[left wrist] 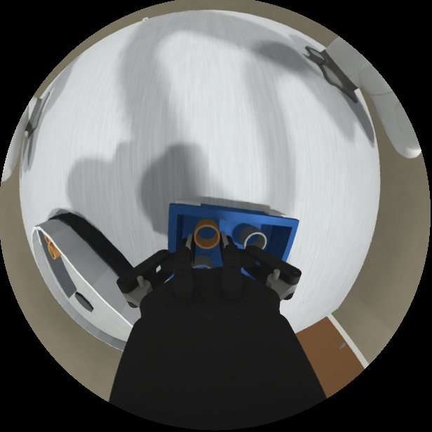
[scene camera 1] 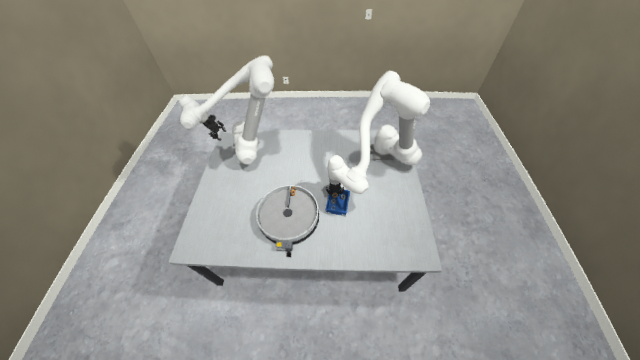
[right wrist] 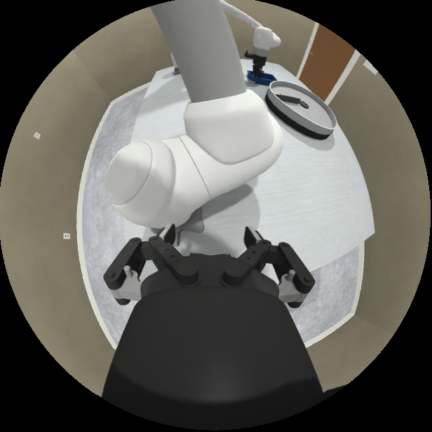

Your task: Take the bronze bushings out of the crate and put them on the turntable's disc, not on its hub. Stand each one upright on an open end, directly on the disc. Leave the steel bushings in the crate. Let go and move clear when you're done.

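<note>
A blue crate (scene camera 1: 338,214) (left wrist: 235,210) (right wrist: 261,77) stands beside the turntable. My left gripper (scene camera 1: 335,192) (left wrist: 206,239) points down into it, shut on a bronze bushing (left wrist: 206,233) whose open end faces up. The bushing appears low inside the crate. Two steel bushings (left wrist: 255,240) (left wrist: 203,262) show in the crate, the second partly hidden by the gripper. The turntable's disc (scene camera 1: 300,222) has a dark hub (scene camera 1: 287,213) (left wrist: 84,301) (right wrist: 304,104). Bronze bushings (scene camera 1: 293,191) (left wrist: 53,248) are on the disc near the rim; their poses are unclear. My right gripper (scene camera 1: 222,133) (right wrist: 209,232) is open and empty, far from the crate.
A raised rim surrounds the disc, and a grey bar (scene camera 1: 288,199) (right wrist: 287,99) runs from the hub towards the rim, beside the bronze bushings. A small unit with a yellow part (scene camera 1: 284,245) sits at the turntable's front. Both arms' bases stand at the table's back.
</note>
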